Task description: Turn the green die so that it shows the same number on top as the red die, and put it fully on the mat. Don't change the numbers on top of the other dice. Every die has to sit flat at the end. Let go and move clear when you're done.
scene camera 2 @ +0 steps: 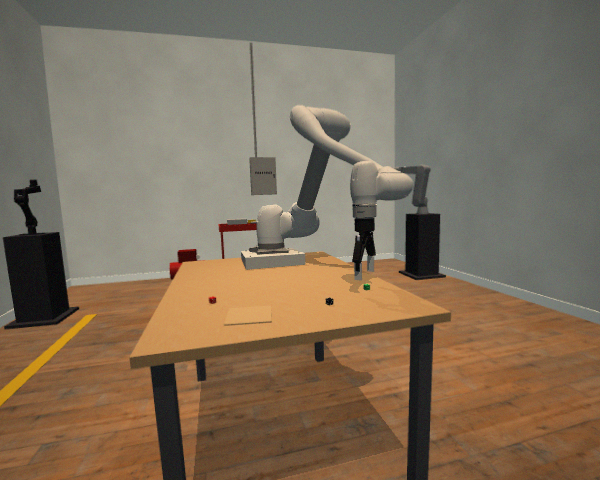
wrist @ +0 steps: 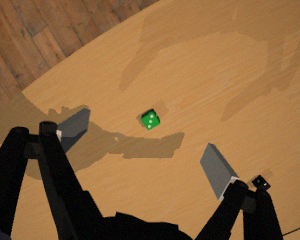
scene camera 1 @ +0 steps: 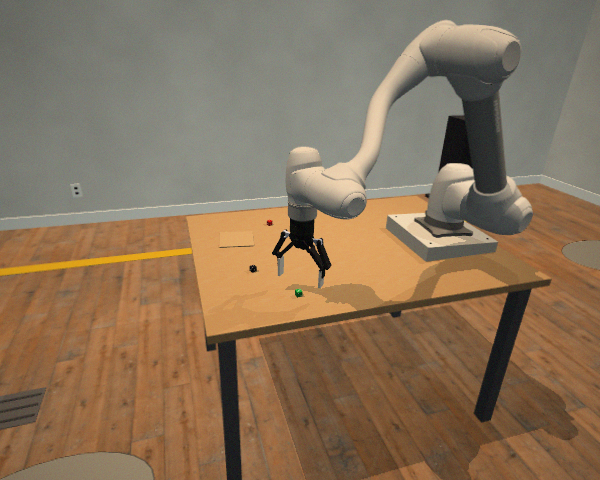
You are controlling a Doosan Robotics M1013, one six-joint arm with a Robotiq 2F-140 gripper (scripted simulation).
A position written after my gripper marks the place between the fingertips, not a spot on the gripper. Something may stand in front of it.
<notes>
In view: my gripper [scene camera 1: 300, 280].
My gripper shows as well in scene camera 2 [scene camera 2: 364, 275] and in the wrist view [wrist: 148, 137].
</notes>
